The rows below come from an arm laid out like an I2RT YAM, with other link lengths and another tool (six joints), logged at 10 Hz.
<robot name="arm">
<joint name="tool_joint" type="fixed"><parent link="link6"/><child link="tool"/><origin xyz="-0.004 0.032 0.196" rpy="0 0.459 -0.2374"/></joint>
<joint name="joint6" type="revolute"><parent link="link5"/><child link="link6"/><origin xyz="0 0.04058 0.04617" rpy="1.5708 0 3.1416"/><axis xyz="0 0 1"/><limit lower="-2.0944" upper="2.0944"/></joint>
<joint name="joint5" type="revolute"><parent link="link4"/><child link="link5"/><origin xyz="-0.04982 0.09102 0.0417" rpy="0 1.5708 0"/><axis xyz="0 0 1"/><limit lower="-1.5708" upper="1.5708"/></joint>
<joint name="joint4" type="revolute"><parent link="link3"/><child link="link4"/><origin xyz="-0.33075 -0.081 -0.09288" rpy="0 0 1.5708"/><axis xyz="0 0 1"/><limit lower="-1.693" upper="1.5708"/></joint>
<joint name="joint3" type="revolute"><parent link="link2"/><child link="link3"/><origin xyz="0.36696 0 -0.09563" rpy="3.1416 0 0"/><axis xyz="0 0 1"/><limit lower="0" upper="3.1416"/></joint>
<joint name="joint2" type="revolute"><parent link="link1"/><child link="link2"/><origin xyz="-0.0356 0.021 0.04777" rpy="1.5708 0 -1.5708"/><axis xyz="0 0 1"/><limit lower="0" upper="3.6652"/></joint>
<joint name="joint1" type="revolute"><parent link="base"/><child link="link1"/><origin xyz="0 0 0.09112" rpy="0 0 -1.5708"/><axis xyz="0 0 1"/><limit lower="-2.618" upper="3.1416"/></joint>
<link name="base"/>
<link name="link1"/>
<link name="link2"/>
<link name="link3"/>
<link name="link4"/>
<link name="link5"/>
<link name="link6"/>
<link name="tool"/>
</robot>
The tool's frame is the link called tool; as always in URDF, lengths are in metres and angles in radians.
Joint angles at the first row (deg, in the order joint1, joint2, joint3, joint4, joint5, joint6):
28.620 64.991 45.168 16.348 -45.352 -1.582
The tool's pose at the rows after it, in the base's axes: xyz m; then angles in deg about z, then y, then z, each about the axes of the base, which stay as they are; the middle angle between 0 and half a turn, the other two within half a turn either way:
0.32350 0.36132 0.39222 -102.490 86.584 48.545
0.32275 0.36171 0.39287 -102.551 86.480 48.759
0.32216 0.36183 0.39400 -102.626 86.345 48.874
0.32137 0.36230 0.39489 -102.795 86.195 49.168
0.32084 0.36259 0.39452 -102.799 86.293 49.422
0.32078 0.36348 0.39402 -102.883 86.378 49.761
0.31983 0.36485 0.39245 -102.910 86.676 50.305
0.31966 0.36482 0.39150 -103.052 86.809 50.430
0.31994 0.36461 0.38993 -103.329 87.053 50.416
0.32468 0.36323 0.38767 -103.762 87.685 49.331
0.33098 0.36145 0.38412 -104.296 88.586 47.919
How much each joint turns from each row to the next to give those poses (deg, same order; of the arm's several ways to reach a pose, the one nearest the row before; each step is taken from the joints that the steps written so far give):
0.012 0.028 0.096 -0.049 -0.165 0.000
0.024 0.007 0.045 0.047 -0.184 -0.046
0.019 -0.056 0.068 0.000 -0.090 -0.042
0.014 0.033 0.108 -0.001 -0.262 -0.174
-0.033 0.088 0.087 -0.145 -0.284 -0.078
-0.006 0.253 0.182 -0.115 -0.333 -0.187
0.051 0.298 0.211 -0.357 -0.481 -0.242
-0.024 0.044 0.064 -0.298 -0.128 -0.280
0.006 0.021 0.117 -0.591 0.061 -0.507
0.012 0.062 0.442 -1.372 1.170 -0.768
0.026 0.165 0.563 -1.712 1.536 -0.913

